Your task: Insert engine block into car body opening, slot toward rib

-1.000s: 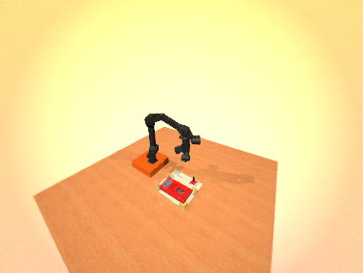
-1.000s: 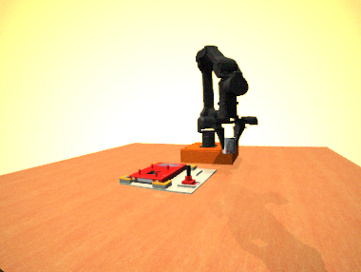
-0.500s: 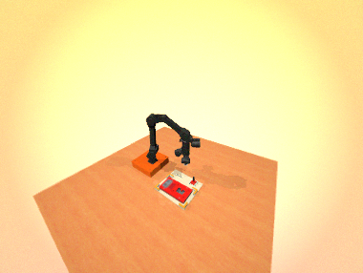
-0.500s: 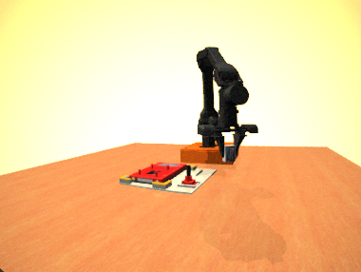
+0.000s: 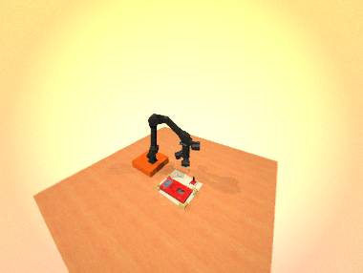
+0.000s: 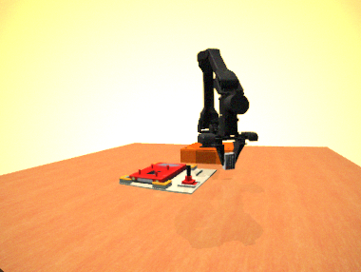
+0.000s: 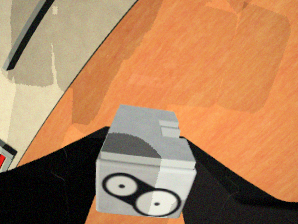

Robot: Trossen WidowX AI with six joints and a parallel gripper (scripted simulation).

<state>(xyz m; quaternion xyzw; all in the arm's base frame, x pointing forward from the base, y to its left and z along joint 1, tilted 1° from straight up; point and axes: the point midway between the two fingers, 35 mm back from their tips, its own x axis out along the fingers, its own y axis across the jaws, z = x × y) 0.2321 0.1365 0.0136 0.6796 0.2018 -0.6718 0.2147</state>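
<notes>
Right now the engine block is 1 cm above my gripper tip.
</notes>
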